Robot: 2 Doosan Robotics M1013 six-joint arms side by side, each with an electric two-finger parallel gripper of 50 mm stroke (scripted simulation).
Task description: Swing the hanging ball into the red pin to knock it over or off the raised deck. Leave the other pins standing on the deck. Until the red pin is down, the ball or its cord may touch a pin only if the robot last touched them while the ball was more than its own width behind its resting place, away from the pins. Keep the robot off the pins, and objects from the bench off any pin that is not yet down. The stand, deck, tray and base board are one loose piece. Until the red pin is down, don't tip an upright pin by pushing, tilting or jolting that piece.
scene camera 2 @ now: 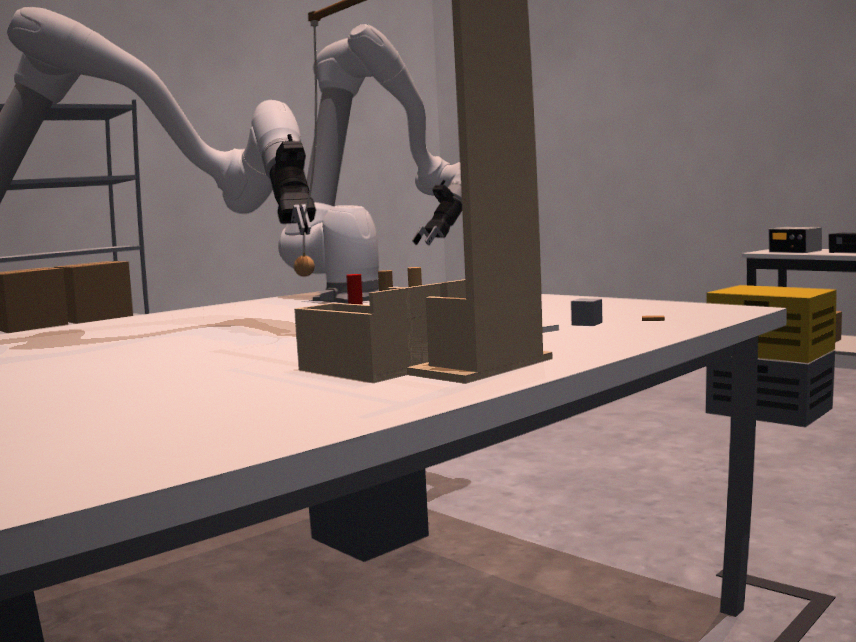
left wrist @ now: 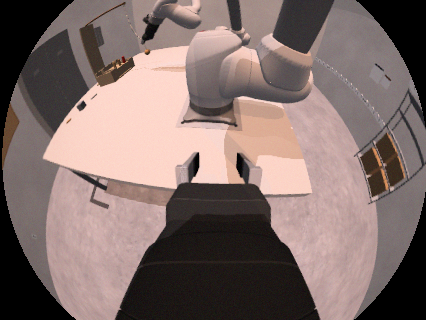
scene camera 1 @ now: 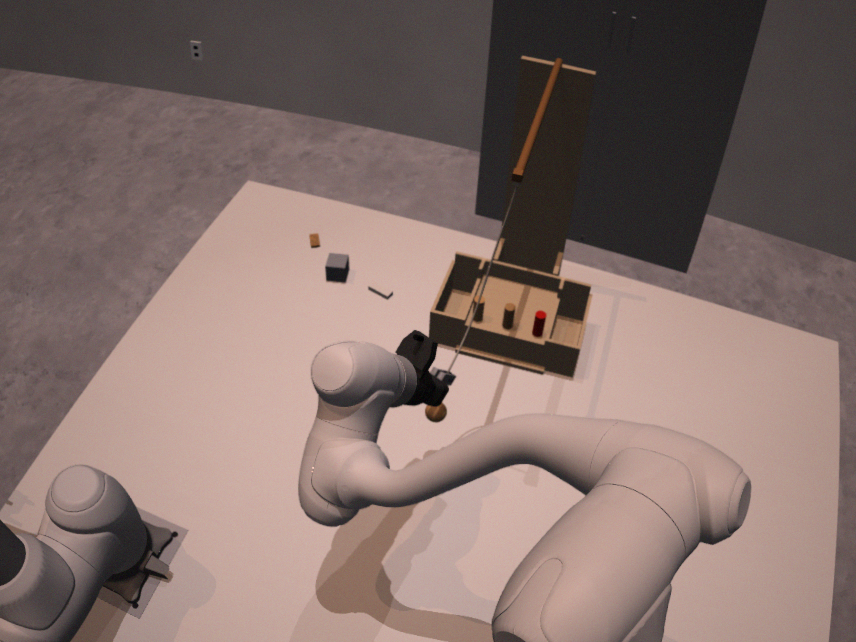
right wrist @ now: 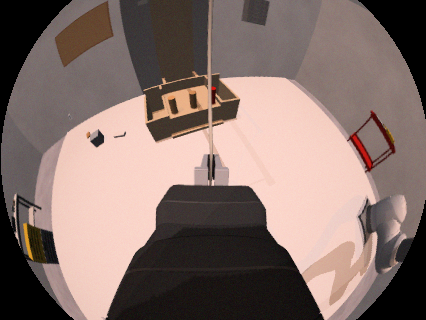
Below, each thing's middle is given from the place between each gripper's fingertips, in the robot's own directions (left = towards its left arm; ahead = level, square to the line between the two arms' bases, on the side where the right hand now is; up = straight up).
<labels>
I see my right gripper [scene camera 2: 305,231] 390 mm short of the dark cube [scene camera 2: 584,311], 410 mm to the right of it and 200 mm above it.
I see my left gripper [scene camera 2: 420,243] 930 mm short of the dark cube, 430 mm to the left of it and 130 mm above it.
</labels>
